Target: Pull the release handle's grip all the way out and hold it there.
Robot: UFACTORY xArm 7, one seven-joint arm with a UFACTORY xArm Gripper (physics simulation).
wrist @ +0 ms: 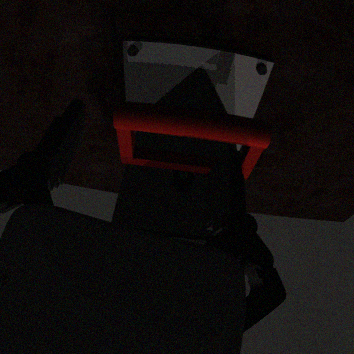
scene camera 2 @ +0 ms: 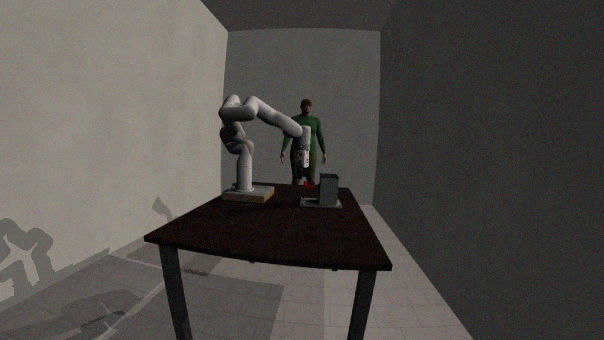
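The release handle's red grip (scene camera 2: pixel 310 185) (wrist: pixel 192 131) is a bar with two side arms, on the face of a grey box-shaped housing (scene camera 2: pixel 328 190) (wrist: pixel 175 205). The housing stands on a light metal base plate (scene camera 2: pixel 303 204) (wrist: pixel 172 55) with dark bolts. My gripper (scene camera 2: pixel 303 176) (wrist: pixel 152 138) is open and empty, pointing down, close above the grip in the scene view. In the wrist view the left finger is off the grip's left end, and the right finger overlaps the right part of the red frame. Whether it touches the grip I cannot tell.
The dark table (scene camera 2: pixel 260 225) carries the arm's base block (scene camera 2: pixel 247 195) at the left of the housing. A person in green (scene camera 2: pixel 312 122) stands behind the table's far end. Walls rise on both sides. The wrist view is very dark.
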